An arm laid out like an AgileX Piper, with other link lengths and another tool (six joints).
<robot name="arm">
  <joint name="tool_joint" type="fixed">
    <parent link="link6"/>
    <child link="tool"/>
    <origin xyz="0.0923 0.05 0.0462" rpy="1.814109 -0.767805 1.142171"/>
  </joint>
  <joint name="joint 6" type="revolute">
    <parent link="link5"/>
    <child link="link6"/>
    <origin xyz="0.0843 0 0.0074"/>
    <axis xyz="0.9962 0 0.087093"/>
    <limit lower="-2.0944" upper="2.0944"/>
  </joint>
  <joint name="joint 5" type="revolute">
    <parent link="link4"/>
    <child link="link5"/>
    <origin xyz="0 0 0"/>
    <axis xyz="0 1 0"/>
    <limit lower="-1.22" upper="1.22"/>
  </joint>
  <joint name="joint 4" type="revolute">
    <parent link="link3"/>
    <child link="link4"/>
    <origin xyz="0.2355 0 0.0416"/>
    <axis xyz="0.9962 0 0.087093"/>
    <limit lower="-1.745" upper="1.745"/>
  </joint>
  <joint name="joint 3" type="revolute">
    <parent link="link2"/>
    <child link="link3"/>
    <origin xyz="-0.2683 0 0.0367"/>
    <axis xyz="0 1 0"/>
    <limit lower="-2.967" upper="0"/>
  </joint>
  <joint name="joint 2" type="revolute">
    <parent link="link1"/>
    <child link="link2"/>
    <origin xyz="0 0 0"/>
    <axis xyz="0 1 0"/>
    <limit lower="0" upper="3.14"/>
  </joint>
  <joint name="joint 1" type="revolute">
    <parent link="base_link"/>
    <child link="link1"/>
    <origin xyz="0 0 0.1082"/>
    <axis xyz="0 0 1"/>
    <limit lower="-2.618" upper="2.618"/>
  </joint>
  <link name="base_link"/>
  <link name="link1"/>
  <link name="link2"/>
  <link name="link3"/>
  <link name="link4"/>
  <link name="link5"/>
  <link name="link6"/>
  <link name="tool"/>
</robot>
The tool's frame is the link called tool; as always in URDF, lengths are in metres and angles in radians.
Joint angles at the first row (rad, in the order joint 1, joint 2, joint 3, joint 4, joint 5, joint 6):
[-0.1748 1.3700 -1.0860 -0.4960 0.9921 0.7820]
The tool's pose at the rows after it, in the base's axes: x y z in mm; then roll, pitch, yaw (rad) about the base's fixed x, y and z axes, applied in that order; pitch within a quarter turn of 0, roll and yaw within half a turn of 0:
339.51, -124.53, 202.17, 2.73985, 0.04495, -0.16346
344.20, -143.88, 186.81, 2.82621, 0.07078, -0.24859
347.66, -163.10, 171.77, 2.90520, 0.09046, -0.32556
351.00, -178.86, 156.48, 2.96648, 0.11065, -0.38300
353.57, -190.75, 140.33, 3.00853, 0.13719, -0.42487
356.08, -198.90, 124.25, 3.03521, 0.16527, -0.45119
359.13, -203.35, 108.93, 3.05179, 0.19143, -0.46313
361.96, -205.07, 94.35, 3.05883, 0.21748, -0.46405
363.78, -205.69, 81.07, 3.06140, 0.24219, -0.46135
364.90, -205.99, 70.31, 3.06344, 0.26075, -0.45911
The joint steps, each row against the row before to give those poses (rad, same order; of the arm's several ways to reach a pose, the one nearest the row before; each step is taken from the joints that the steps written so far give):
[-0.0669 0.0749 -0.0447 0.0832 0.0143 -0.0044]
[-0.0768 0.0700 -0.0367 0.0889 -0.0037 -0.0077]
[-0.0725 0.0644 -0.0284 0.0820 -0.0136 -0.0087]
[-0.0552 0.0608 -0.0222 0.0640 -0.0163 -0.0087]
[-0.0374 0.0574 -0.0175 0.0430 -0.0116 -0.0038]
[-0.0229 0.0533 -0.0140 0.0268 -0.0100 -0.0017]
[-0.0109 0.0483 -0.0111 0.0163 -0.0104 -0.0020]
[-0.0025 0.0434 -0.0083 0.0061 -0.0089 -0.0022]
[0.0000 0.0373 -0.0054 0.0012 -0.0072 -0.0022]
[0.0000 0.0291 -0.0026 0.0009 -0.0080 -0.0016]

